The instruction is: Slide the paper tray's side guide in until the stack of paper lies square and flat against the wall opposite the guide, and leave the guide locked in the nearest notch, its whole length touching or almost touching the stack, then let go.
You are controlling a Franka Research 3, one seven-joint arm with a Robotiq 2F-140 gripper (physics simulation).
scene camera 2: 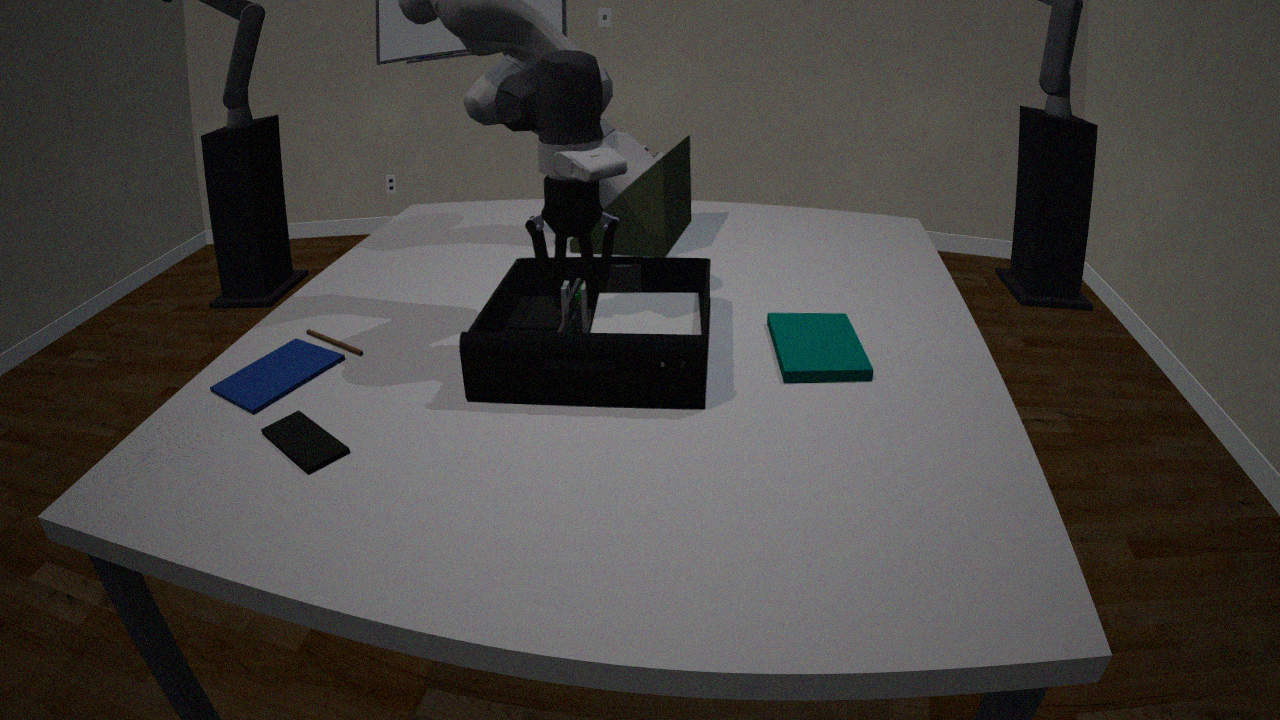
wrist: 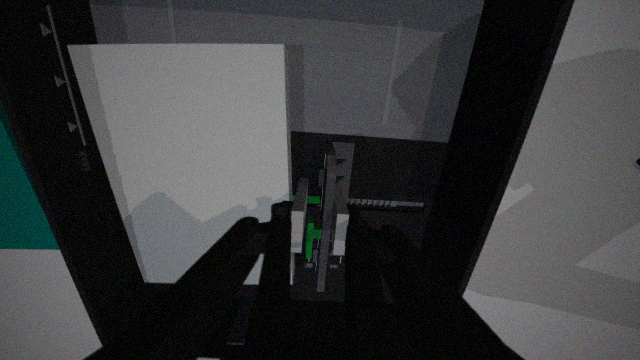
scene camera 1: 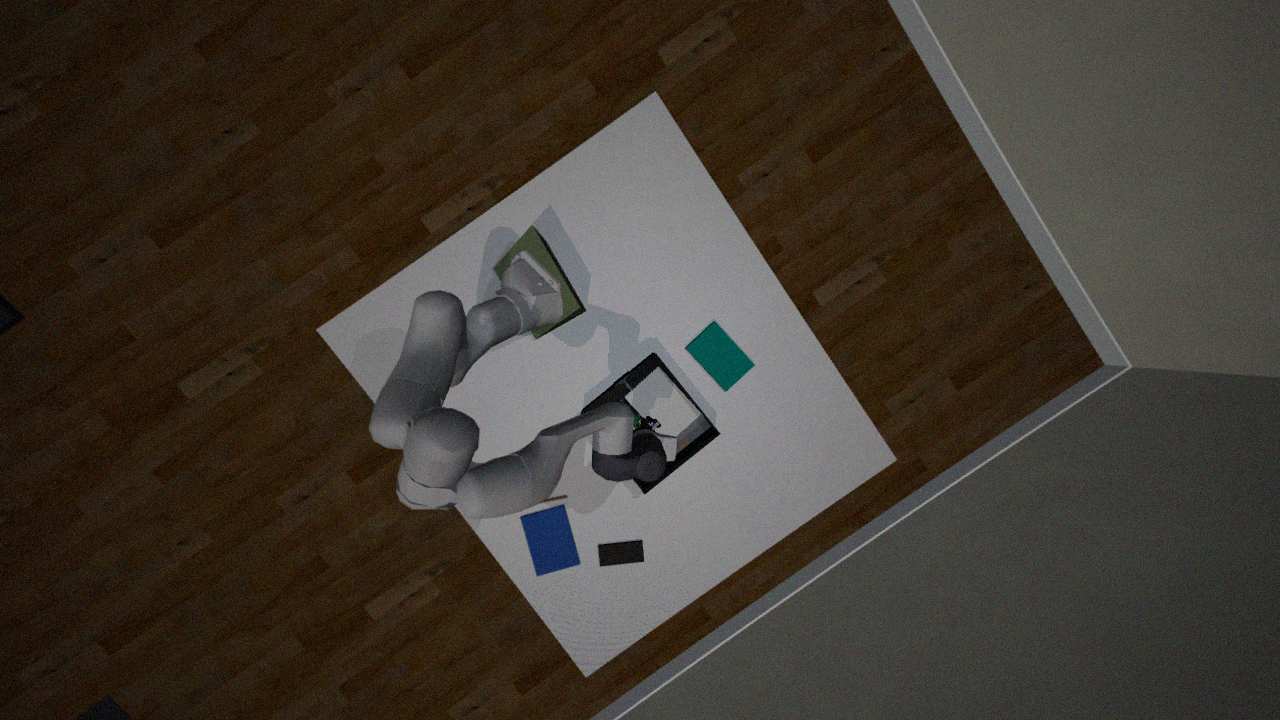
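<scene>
A black paper tray (scene camera 2: 582, 369) (scene camera 1: 657, 360) (wrist: 483, 134) stands mid-table. A white paper stack (scene camera 2: 646, 313) (scene camera 1: 666, 400) (wrist: 188, 134) lies in it against the wall with the fill marks, on the left in the wrist view. The grey side guide (wrist: 333, 188) with a green latch (wrist: 313, 230) stands upright on its notched track (wrist: 384, 203), close beside the stack's near edge. My gripper (wrist: 318, 194) (scene camera 2: 573, 315) (scene camera 1: 646, 422) reaches down into the tray. Its fingers stand narrow on either side of the guide's tab and do not clamp it.
A teal book (scene camera 2: 819, 346) (scene camera 1: 719, 355) (wrist: 18, 201) lies right of the tray. A blue book (scene camera 2: 277, 373) (scene camera 1: 549, 539), a black slab (scene camera 2: 305, 442) (scene camera 1: 620, 552) and a pencil (scene camera 2: 333, 342) lie to its left. A green board (scene camera 2: 657, 210) leans behind it.
</scene>
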